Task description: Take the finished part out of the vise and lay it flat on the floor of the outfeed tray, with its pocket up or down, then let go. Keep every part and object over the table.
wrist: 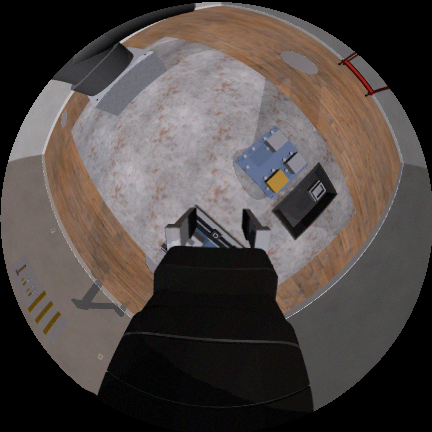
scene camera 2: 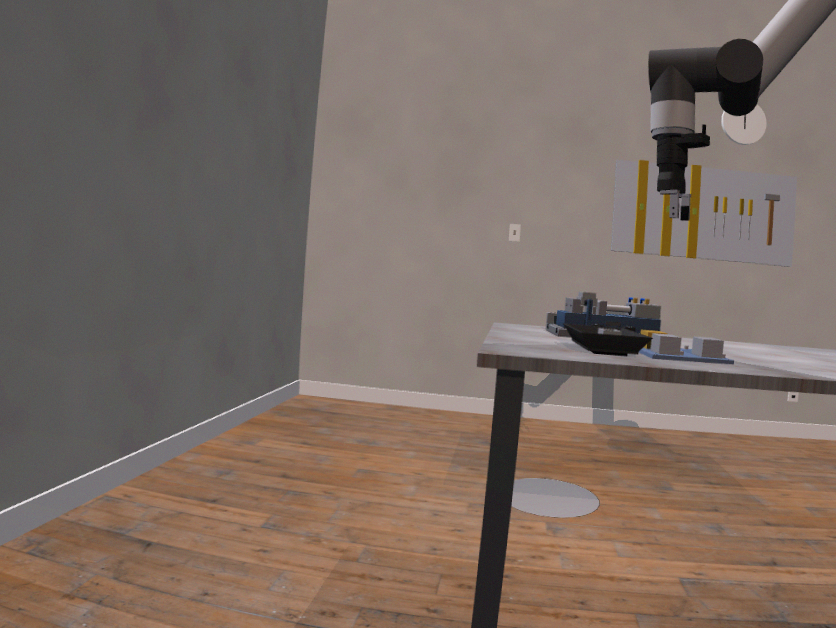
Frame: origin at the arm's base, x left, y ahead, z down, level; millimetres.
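Seen in the pictures: gripper, fingertip midpoint: [wrist: 218, 217] [scene camera 2: 679, 219]; arm's base at its link origin: [wrist: 108, 72].
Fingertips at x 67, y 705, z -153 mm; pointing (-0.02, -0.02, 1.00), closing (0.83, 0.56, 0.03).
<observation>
Offsets run from my fingertips to a thing's top centre. Level surfaces: height alone.
The vise {dy +154, dx -153, dz +210 mm} [scene camera 2: 611, 319] [wrist: 216, 234] stands on the table, with a blue base and grey jaws. In the scene view a small grey block {dy +213, dx -133, dz +195 mm} [scene camera 2: 586, 296], seemingly the finished part, shows above its jaws; its pocket cannot be made out. In the wrist view the gripper body hides much of the vise, and the part cannot be made out. The black outfeed tray [scene camera 2: 608, 343] [wrist: 287, 222] stands beside the vise; a small grey square piece {dy +154, dx +273, dz +263 mm} [wrist: 317, 190] lies in it towards one end. My gripper [scene camera 2: 679, 216] [wrist: 218, 217] is open and empty, pointing down high above the table.
A blue plate {dy +1, dx +189, dz +302 mm} [scene camera 2: 689, 356] [wrist: 254, 163] with pins lies beside the tray. It carries two grey blocks {dy +36, dx +242, dz +266 mm} [scene camera 2: 665, 344] [wrist: 295, 163] and a yellow block {dy +54, dx +154, dz +266 mm} [wrist: 277, 181]. The table {dz +310 mm} [scene camera 2: 527, 344] [wrist: 175, 125] has its edge close to the tray. The arm's mounting plate [wrist: 131, 85] is at the far corner.
</observation>
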